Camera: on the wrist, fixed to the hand. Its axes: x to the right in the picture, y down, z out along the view.
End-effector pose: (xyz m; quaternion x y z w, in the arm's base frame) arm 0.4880 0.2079 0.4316 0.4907 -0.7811 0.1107 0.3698
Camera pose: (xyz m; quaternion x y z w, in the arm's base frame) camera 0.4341 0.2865 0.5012 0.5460 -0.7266 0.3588 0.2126
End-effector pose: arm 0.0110 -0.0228 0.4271 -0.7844 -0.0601 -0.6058 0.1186
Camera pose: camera -0.0254 -0.1345 0.4386 -0.7074 -0.2052 -0.5655 0.3709
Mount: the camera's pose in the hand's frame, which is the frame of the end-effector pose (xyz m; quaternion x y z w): 0.0072 0.0978 -0.0657 0.2974 0.0130 0.0392 0.9539
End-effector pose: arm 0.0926 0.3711 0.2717 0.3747 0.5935 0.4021 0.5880
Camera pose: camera 0.0240 0.4140 0.3576 0.5503 0.6786 0.2350 0.4259
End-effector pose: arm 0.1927 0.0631 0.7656 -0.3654 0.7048 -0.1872 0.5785
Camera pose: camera 0.1005 0.1122 0.7107 -0.1464 0.6385 -0.3702 0.6587
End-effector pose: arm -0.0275 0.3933 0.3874 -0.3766 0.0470 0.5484 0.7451
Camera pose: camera -0.0855 0.3699 0.2873 -0.1429 0.2324 0.5334 0.8006
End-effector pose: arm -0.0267 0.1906 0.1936 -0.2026 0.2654 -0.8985 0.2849
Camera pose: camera -0.0264 0.1417 0.0861 -0.0864 -0.0024 -0.9275 0.3638
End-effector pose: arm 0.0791 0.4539 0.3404 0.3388 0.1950 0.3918 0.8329
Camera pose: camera -0.0061 0.5319 0.3645 0.5734 0.3001 0.3528 0.6758
